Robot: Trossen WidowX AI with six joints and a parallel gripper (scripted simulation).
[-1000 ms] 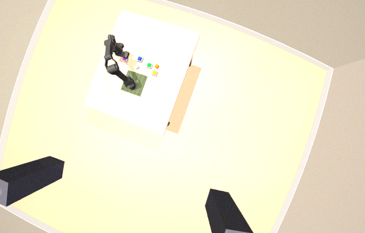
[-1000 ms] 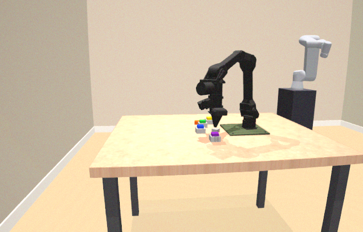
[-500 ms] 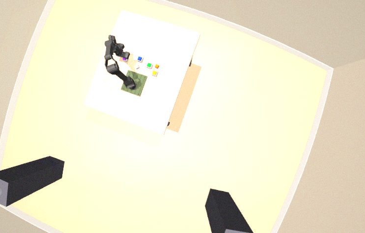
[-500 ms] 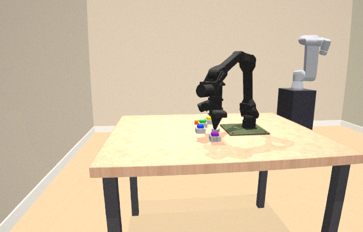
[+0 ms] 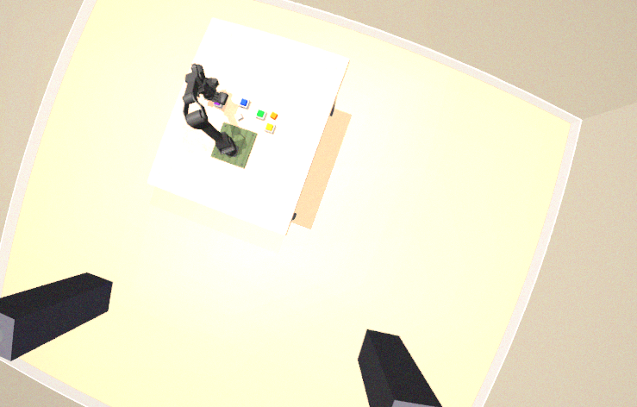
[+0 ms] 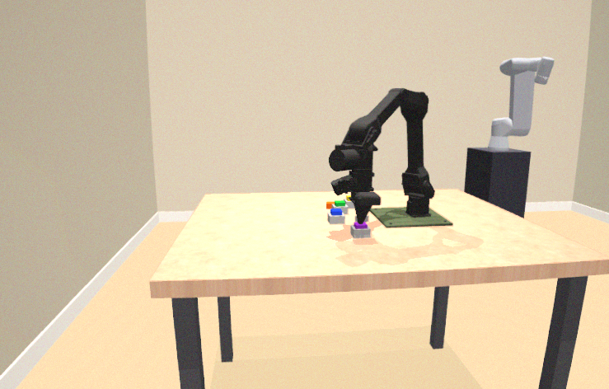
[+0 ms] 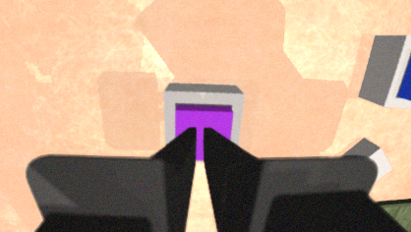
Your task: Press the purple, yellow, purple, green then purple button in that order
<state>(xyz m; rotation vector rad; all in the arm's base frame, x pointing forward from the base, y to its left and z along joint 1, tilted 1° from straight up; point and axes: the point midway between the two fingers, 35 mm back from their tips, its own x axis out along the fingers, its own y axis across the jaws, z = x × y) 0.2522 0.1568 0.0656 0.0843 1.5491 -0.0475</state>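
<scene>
My gripper tip is now 1 cm above the purple button. From my gripper tip the other things lie so: blue button 3 cm ahead, 15 cm to the right; small grey block 5 cm behind, 14 cm to the right, 3 cm below; green button 1 cm behind, 27 cm to the right.
</scene>
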